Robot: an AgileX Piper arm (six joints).
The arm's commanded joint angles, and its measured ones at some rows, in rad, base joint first. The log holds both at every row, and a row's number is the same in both.
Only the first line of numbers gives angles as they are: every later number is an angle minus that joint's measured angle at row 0.
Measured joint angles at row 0:
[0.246, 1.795, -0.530, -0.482, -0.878, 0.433]
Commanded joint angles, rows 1 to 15:
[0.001, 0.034, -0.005, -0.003, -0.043, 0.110]
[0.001, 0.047, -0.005, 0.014, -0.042, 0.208]
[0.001, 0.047, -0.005, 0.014, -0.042, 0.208]
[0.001, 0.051, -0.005, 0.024, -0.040, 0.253]
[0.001, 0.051, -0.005, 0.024, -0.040, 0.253]
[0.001, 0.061, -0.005, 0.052, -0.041, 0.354]
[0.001, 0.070, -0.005, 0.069, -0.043, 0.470]
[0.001, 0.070, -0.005, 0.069, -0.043, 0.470]
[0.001, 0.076, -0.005, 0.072, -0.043, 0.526]
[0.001, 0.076, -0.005, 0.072, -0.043, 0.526]
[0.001, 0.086, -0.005, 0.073, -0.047, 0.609]
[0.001, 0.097, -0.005, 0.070, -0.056, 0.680]
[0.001, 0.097, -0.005, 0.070, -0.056, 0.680]
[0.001, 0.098, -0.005, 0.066, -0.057, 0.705]
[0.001, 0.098, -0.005, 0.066, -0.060, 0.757]
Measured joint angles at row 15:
[0.000, 0.098, -0.002, 0.071, -0.041, 0.668]
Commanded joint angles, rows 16 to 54:
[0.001, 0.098, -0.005, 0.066, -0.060, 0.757]
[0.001, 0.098, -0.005, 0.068, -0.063, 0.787]
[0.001, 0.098, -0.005, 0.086, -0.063, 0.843]
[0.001, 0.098, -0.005, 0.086, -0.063, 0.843]
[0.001, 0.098, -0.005, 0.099, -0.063, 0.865]
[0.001, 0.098, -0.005, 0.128, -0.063, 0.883]
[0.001, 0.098, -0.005, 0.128, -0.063, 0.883]
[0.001, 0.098, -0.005, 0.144, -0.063, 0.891]
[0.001, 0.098, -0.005, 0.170, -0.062, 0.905]
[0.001, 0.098, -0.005, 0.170, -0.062, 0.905]
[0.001, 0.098, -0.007, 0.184, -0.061, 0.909]
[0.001, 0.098, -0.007, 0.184, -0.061, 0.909]
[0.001, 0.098, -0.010, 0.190, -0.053, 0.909]
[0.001, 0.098, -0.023, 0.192, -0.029, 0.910]
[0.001, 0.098, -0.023, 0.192, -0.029, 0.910]
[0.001, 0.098, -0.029, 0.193, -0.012, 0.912]
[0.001, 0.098, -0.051, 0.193, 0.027, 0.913]
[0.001, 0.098, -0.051, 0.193, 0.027, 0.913]
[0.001, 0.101, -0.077, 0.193, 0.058, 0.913]
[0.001, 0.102, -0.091, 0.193, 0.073, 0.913]
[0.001, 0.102, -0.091, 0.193, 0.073, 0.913]
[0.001, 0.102, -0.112, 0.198, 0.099, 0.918]
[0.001, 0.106, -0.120, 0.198, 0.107, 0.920]
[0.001, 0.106, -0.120, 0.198, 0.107, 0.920]
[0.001, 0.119, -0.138, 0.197, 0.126, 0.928]
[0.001, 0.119, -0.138, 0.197, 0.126, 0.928]
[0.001, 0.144, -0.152, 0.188, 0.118, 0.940]
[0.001, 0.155, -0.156, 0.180, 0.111, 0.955]
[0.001, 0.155, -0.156, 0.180, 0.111, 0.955]
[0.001, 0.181, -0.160, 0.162, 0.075, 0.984]
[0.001, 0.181, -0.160, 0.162, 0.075, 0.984]
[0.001, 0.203, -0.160, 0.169, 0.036, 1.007]
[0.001, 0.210, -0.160, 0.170, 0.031, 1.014]
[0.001, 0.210, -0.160, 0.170, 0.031, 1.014]
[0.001, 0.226, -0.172, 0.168, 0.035, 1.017]
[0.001, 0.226, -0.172, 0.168, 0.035, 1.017]
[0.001, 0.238, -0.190, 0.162, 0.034, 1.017]
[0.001, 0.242, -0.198, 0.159, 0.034, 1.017]
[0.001, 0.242, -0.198, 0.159, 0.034, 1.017]
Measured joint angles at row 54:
[0.000, 0.233, -0.170, 0.175, 0.051, 1.011]
